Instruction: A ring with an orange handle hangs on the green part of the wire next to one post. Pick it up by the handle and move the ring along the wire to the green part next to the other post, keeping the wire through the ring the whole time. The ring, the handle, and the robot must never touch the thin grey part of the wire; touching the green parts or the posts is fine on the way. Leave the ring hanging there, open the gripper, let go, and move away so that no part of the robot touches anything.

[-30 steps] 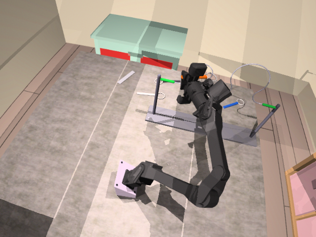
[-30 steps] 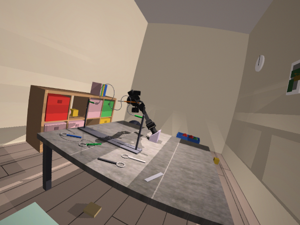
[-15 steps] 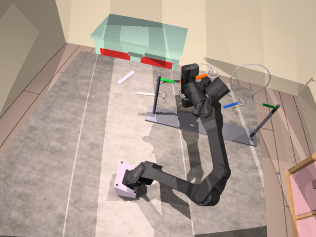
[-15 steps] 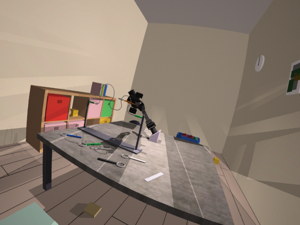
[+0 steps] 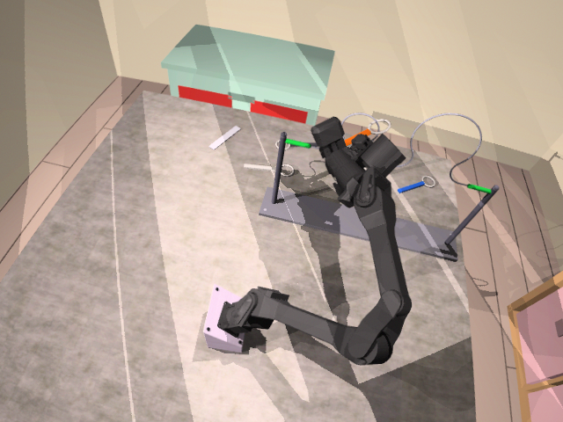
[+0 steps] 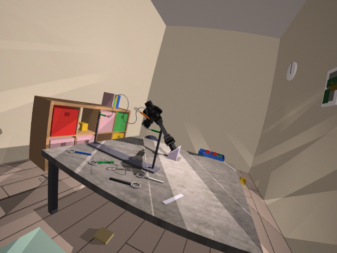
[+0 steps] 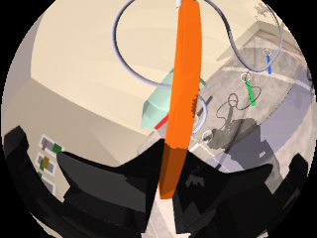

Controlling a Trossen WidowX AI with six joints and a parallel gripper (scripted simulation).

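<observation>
The ring with orange handle is 10 mm ahead of my gripper tip, 80 mm to the right of it and 50 mm above it. Also, from my gripper tip: flat white strip (290 mm ahead, 340 mm to the left, 320 mm below).
</observation>
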